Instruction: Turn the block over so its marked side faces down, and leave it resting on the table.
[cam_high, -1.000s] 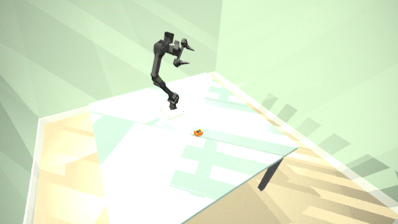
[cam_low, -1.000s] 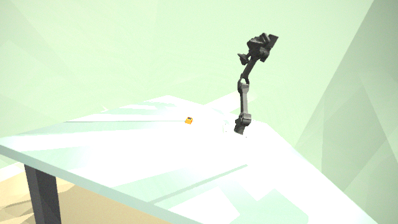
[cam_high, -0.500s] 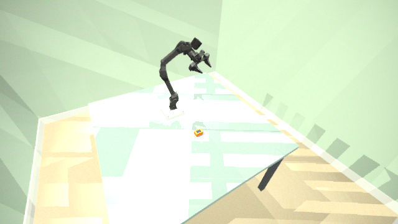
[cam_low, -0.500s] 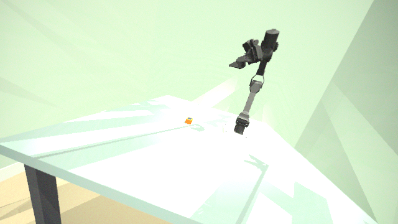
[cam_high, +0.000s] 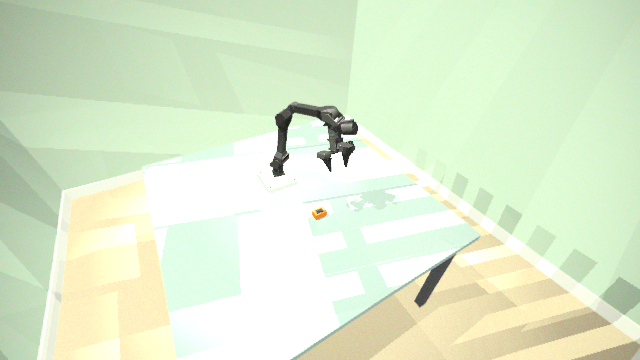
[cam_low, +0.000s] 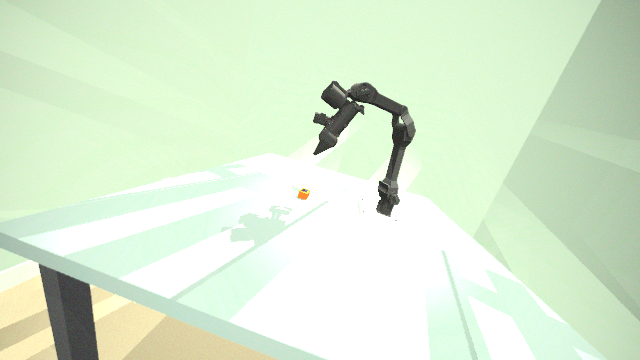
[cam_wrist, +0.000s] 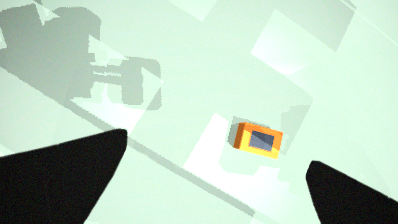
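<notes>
Now: gripper tip 210 mm above the orange block, 110 mm to the left of it and 40 mm short of it.
</notes>
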